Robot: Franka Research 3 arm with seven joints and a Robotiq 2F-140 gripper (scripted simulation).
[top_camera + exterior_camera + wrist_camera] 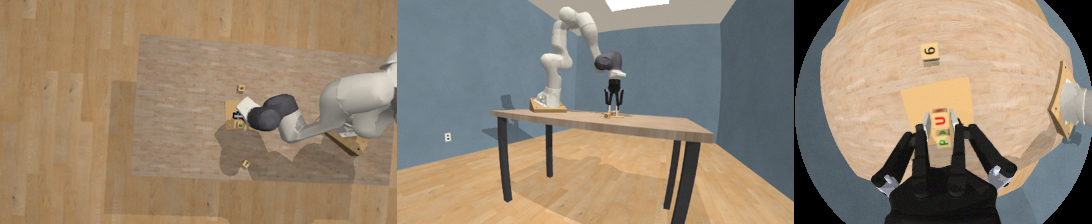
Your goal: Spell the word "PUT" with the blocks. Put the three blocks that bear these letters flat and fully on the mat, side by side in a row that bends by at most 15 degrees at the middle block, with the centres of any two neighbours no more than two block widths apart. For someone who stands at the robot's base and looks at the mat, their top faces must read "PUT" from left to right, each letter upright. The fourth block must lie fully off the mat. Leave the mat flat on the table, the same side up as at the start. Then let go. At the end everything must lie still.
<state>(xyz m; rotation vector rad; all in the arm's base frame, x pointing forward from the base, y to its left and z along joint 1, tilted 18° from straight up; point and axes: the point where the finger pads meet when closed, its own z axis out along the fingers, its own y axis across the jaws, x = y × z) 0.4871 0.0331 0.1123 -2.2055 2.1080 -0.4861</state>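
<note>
The red U block lies 20 mm below my hand. From my hand the other things lie so: green P block (50 mm to the left, 20 mm below); then block marked 6 (130 mm to the right, 20 mm below); then tan mat (40 mm below).
</note>
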